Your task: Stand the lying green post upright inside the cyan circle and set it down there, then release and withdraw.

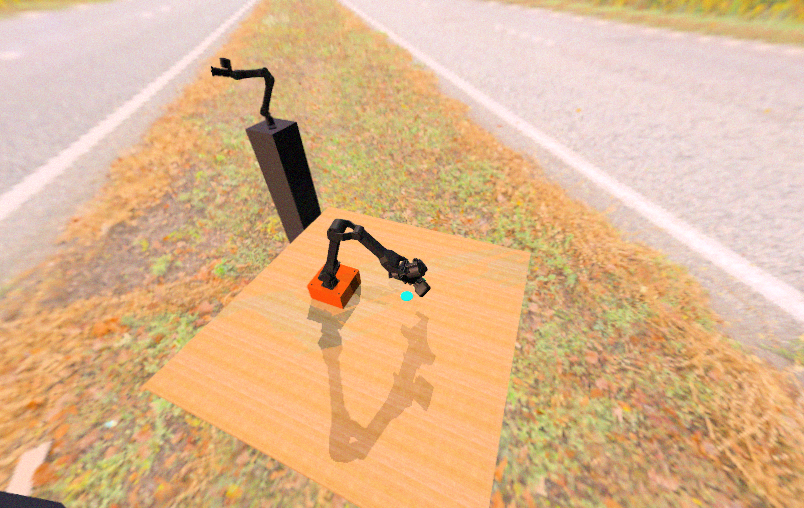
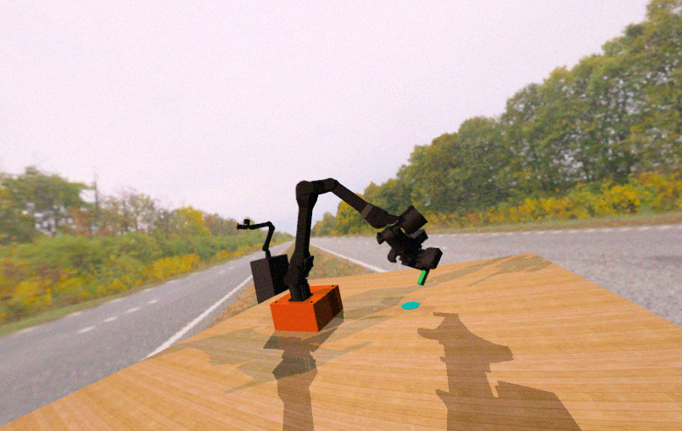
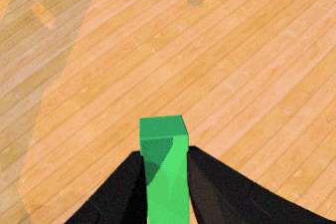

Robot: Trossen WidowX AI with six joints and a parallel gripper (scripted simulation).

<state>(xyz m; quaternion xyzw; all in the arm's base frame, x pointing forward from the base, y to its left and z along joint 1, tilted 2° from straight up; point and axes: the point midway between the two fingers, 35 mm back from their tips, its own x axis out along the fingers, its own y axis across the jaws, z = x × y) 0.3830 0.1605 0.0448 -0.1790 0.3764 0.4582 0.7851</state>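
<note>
Right now my gripper tip is 70 mm past the cyan circle, 40 mm to the left of it and 100 mm above it. The rest, counted from my gripper tip: green post 10 mm behind, 10 mm to the right, 10 mm below.
</note>
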